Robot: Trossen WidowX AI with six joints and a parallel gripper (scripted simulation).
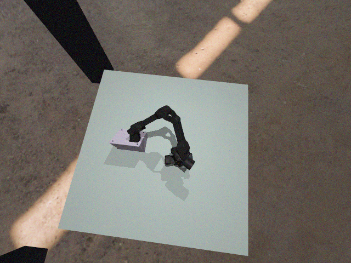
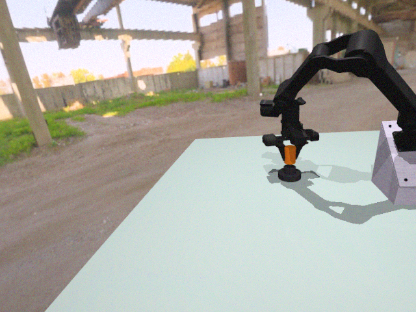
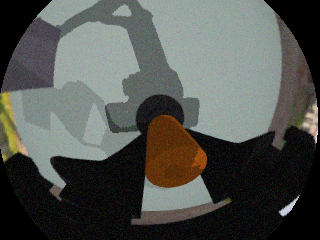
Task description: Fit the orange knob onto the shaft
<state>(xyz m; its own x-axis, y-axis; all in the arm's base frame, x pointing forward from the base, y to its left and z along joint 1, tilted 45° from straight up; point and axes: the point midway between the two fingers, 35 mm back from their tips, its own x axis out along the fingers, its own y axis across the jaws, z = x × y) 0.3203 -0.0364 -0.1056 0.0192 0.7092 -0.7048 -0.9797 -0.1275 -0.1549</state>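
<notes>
Right now my gripper tip is 20 mm below the orange knob. The rest, counted from my gripper tip: dark round pedestal (40 mm below).
</notes>
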